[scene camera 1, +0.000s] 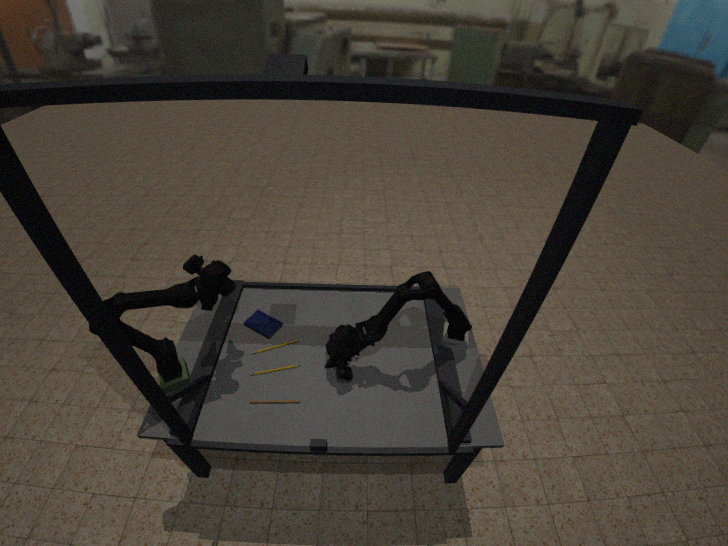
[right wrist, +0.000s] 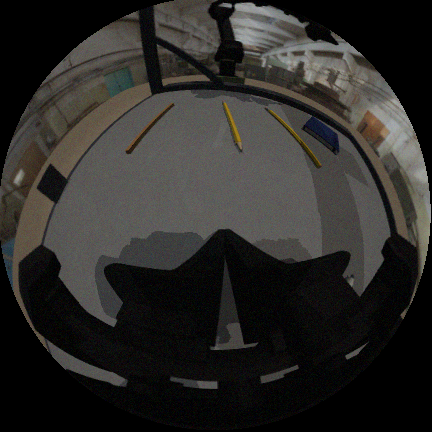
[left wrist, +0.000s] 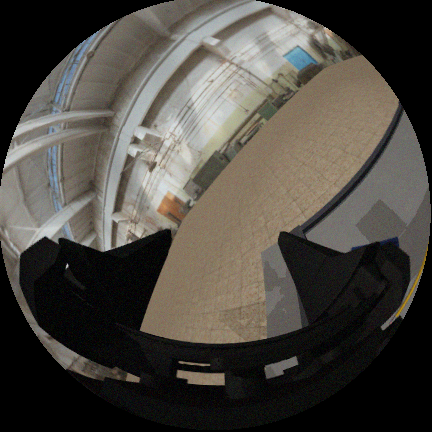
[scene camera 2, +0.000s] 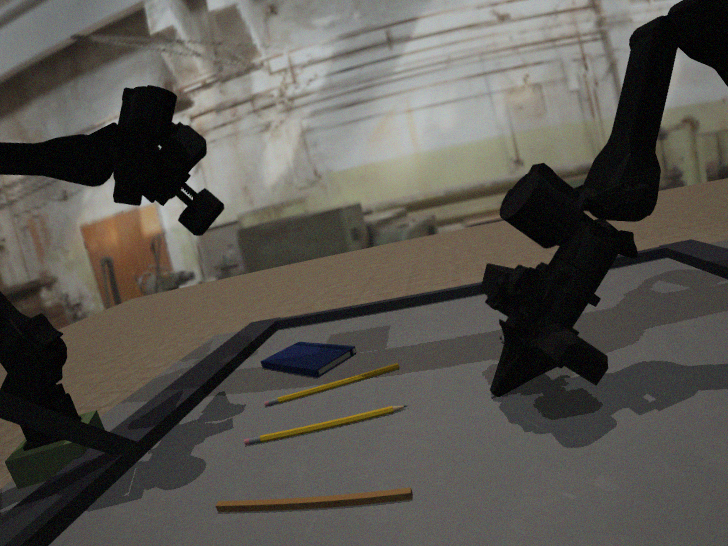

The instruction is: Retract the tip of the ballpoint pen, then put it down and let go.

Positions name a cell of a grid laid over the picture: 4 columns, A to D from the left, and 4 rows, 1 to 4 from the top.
My left gripper (scene camera 2: B2) is open and holds nothing. An orange pencil (scene camera 2: C4) rests on the table. I also see my right gripper (scene camera 2: C3).
My left gripper shows as well in the left wrist view (left wrist: C3). My right gripper also shows in scene camera 1 (scene camera 1: B3) and in the right wrist view (right wrist: C3). The left wrist view misses the orange pencil: it is out of frame.
